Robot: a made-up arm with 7 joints. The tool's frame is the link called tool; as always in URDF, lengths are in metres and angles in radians.
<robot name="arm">
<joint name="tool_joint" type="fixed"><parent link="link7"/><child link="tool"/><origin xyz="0 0 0" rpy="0 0 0"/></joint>
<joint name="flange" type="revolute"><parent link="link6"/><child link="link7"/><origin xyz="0.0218 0.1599 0.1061" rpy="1.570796 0 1.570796"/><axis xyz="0 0 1"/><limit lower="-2.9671" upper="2.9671" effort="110" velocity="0.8"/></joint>
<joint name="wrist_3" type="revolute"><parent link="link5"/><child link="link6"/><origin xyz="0 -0.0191 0.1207" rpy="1.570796 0 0"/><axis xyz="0 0 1"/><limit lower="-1.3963" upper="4.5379" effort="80" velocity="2.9"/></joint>
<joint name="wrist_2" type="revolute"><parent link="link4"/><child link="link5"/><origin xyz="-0.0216 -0.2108 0.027" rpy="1.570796 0 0"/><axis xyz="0 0 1"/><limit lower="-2.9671" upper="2.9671" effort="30" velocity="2.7"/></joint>
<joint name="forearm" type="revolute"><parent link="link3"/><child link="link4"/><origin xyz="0.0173 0.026 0.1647" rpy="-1.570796 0 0"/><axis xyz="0 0 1"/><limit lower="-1.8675" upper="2.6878" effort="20" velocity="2.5"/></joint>
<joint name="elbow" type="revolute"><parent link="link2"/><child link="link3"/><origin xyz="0 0.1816 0.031" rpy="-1.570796 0 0"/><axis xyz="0 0 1"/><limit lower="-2.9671" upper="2.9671" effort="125" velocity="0.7"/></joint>
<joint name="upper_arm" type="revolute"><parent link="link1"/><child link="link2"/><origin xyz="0 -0.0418 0.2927" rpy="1.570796 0 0"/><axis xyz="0 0 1"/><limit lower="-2.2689" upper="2.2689" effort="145" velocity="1.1"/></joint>
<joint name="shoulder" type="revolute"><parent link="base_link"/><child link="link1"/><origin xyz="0 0 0.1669" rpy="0 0 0"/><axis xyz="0 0 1"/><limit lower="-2.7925" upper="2.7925" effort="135" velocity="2.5"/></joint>
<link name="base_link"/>
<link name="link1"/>
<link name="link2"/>
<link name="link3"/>
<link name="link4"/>
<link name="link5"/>
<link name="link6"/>
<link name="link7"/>
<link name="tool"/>
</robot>
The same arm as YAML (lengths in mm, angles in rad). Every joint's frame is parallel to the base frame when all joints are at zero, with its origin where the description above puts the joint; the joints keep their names.
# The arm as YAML. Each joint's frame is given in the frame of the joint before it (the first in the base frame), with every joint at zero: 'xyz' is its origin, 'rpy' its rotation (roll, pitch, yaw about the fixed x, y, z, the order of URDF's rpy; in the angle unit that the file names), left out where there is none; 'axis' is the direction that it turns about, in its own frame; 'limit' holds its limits. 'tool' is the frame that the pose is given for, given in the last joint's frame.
units:
  length: mm
  angle: rad
joints:
  - name: shoulder
    type: revolute
    origin:
      xyz: [0.0, 0.0, 166.9]
    axis: "+z"
    limit:
      lower: -2.7925
      upper: 2.7925
  - name: upper_arm
    type: revolute
    origin:
      xyz: [0.0, -41.8, 292.7]
    axis: "-y"
    limit:
      lower: -2.2689
      upper: 2.2689
  - name: elbow
    type: revolute
    origin:
      xyz: [0.0, -31.0, 181.6]
    axis: "+z"
    limit:
      lower: -2.9671
      upper: 2.9671
  - name: forearm
    type: revolute
    origin:
      xyz: [17.3, 26.0, 164.7]
    axis: "+y"
    limit:
      lower: -1.8675
      upper: 2.6878
  - name: wrist_2
    type: revolute
    origin:
      xyz: [-21.6, 27.0, 210.8]
    axis: "+z"
    limit:
      lower: -2.9671
      upper: 2.9671
  - name: wrist_3
    type: revolute
    origin:
      xyz: [0.0, -19.1, 120.7]
    axis: "-y"
    limit:
      lower: -1.3963
      upper: 4.5379
  - name: flange
    type: revolute
    origin:
      xyz: [21.8, -106.1, 159.9]
    axis: "+x"
    limit:
      lower: -2.9671
      upper: 2.9671
tool:
  origin:
    xyz: [0.0, 0.0, 0.0]
    rpy: [3.1416, -1.5708, 0.0]

